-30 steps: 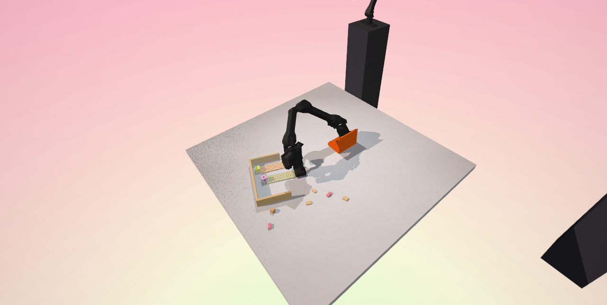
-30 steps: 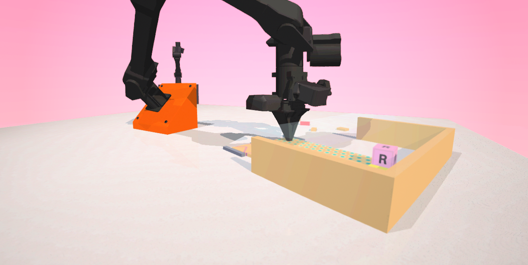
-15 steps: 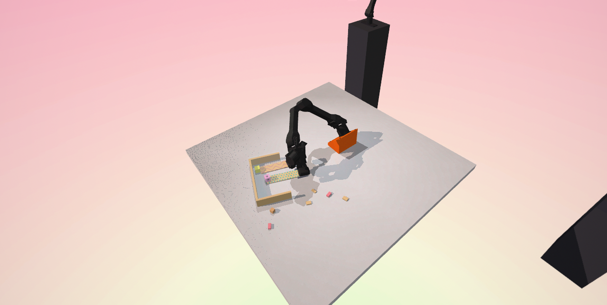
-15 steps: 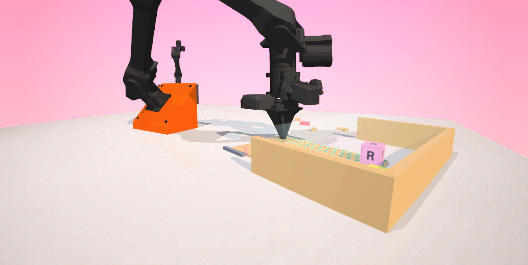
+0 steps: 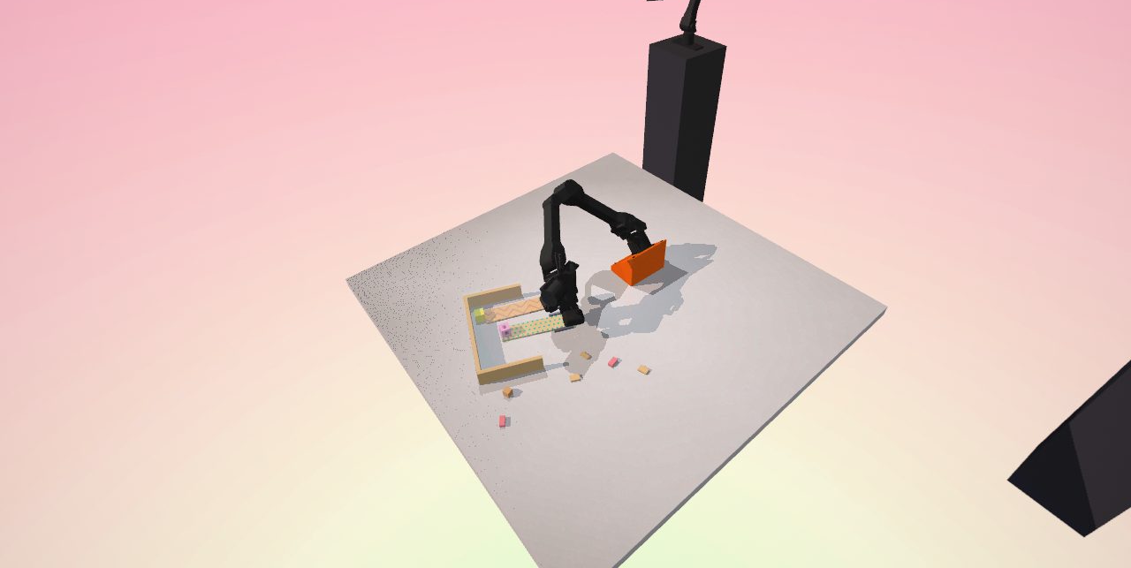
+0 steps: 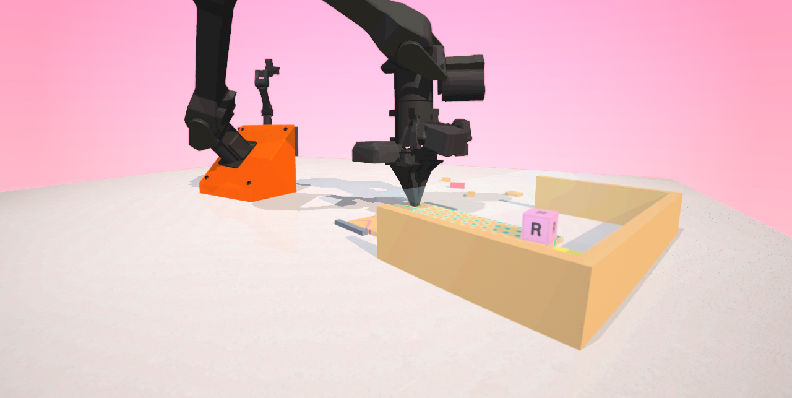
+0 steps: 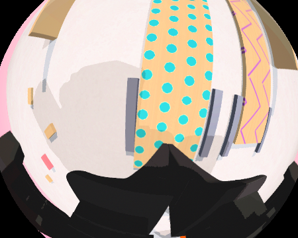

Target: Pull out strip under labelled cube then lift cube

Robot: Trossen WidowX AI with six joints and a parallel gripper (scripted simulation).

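My gripper tip is 90 mm short of the dotted strip and 30 mm to the left of it. From my gripper tip the other things lie so: cube marked r 190 mm ahead, 70 mm to the right, 20 mm above.
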